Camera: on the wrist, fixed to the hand. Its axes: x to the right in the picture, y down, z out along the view.
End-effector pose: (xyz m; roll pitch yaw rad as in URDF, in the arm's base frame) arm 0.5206 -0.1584 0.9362 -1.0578 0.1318 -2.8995
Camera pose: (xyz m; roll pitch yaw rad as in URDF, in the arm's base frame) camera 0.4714 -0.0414 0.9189 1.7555 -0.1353 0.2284
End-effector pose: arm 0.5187 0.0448 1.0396 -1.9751 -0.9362 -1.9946
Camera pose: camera 0.4634 0.1357 1.1110 2.6557 0.9448 1.1281
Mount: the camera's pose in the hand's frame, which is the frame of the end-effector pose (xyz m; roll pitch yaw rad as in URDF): 0.0218 -0.0489 -0.1164 0.6959 -0.0136 3.1380
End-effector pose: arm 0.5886 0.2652 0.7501 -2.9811 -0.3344 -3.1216
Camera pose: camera 0.6089 0.2359 0.8732 -2.6057 0.3484 0.0215
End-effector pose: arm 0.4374 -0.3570 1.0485 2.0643 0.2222 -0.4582
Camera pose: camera 0.5144 -0.2549 1.0555 -1.3715 -0.2189 2.6974
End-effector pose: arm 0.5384 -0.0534 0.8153 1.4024 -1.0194 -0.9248
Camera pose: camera 0.6651 -0.0444 0.7984 -0.6859 1.0134 2.2410
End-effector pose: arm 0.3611 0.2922 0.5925 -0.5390 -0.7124 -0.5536
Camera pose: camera 0.3632 0.1713 0.5501 1.2263 0.7025 2.5748
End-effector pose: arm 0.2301 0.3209 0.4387 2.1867 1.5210 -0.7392
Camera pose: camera 0.3341 0.3929 0.4183 -1.7269 -1.5145 2.6388
